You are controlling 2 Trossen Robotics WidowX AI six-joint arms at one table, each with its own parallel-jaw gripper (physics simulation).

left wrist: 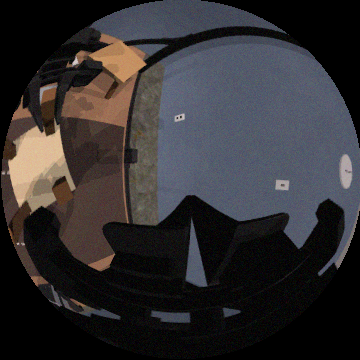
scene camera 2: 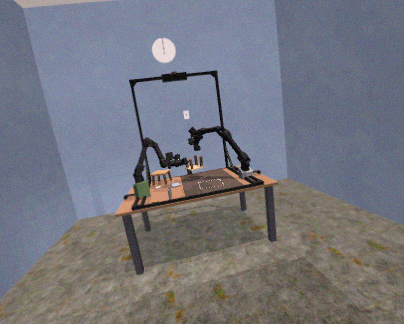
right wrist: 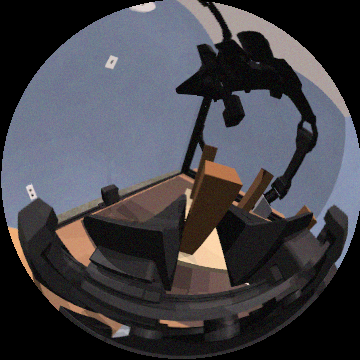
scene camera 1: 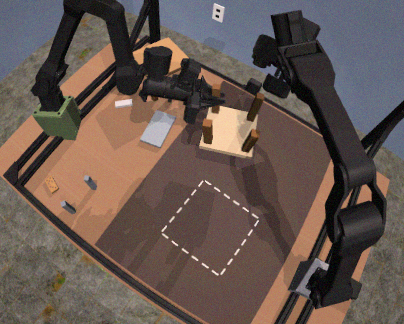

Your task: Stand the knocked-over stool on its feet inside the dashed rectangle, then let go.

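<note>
The stool, with a pale seat and brown legs, is upside down, legs up, raised above the dark mat's back part in scene camera 2. My right gripper is shut on one leg, at the seat's upper-left corner in scene camera 1. My left gripper is shut and empty, high up to the right of the stool in scene camera 1. The dashed rectangle lies on the mat, below the stool in scene camera 1.
A second, tan-topped stool stands at the back left. A green block is at the right arm's base. A white block, a grey slab, an orange piece and grey pegs lie left of the mat.
</note>
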